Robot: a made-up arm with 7 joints.
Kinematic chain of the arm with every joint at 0, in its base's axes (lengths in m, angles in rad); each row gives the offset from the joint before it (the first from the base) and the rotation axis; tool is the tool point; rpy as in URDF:
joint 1: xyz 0 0 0.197 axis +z
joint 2: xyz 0 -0.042 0.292 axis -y
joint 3: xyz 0 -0.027 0.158 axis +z
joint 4: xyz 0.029 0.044 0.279 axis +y
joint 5: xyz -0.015 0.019 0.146 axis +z
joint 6: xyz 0 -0.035 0.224 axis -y
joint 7: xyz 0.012 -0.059 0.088 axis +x
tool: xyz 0 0 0 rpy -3.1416 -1.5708 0
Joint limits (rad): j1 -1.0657..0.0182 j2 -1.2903..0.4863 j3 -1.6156..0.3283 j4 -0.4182..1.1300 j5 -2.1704..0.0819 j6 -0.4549..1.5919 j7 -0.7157..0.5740
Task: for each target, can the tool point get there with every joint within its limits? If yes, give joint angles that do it. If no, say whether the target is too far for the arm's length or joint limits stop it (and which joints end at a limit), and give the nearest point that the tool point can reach.
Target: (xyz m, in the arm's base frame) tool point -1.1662 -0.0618 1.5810
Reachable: no: too far | nearest point -0.5778 -0.0306 1.1560 | short by 0.726 m
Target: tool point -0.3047 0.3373 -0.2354
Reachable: no: joint limits stop it (at a limit: joint 1, joint 2, joint 3, joint 4, joint 5, joint 6) | nearest point 0.6842 0.0628 0.2359 | short by 1.129 m
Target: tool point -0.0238 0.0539 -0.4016
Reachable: no: joint limits stop it (at a limit: joint 1, joint 2, joint 4, joint 5, joint 6) | nearest point 0.6884 0.0080 0.2249 | short by 0.950 m
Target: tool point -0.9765 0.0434 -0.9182
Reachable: no: too far | nearest point 0.0543 -0.7362 0.2870 | short by 1.767 m
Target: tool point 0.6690 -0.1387 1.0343
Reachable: yes | joints -0.1104 -0.7225 0.1128 0.5173 -0.2388 1.0225 -0.3734
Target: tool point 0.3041 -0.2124 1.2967
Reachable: yes | joints -0.4622 -0.5085 -0.5541 -0.0942 -0.7175 -0.1811 0.1452
